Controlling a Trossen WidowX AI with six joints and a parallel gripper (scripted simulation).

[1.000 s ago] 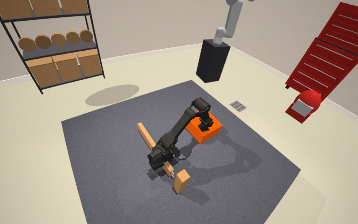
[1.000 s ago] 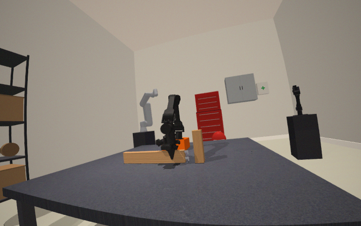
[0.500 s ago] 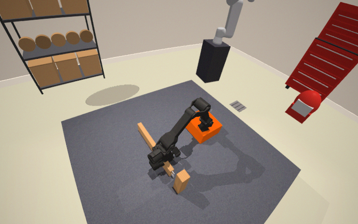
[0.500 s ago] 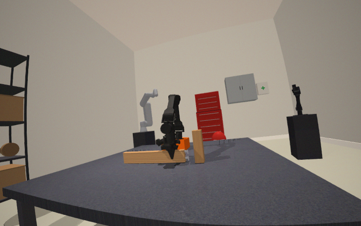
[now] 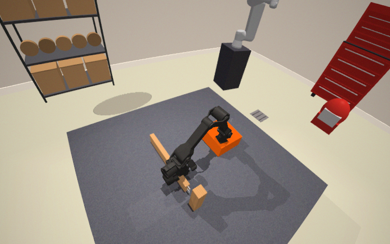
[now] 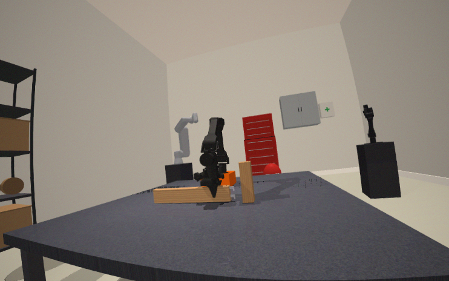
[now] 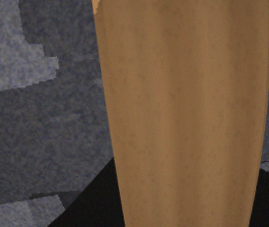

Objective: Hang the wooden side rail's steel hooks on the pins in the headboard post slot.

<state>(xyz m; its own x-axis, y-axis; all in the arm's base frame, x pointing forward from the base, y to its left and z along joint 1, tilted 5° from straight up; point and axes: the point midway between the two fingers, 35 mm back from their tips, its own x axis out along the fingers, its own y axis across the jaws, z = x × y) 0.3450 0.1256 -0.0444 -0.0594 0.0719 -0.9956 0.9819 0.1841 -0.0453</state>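
The upright headboard post lies 20 mm behind my gripper tip, 160 mm to the left of it and 60 mm above it.
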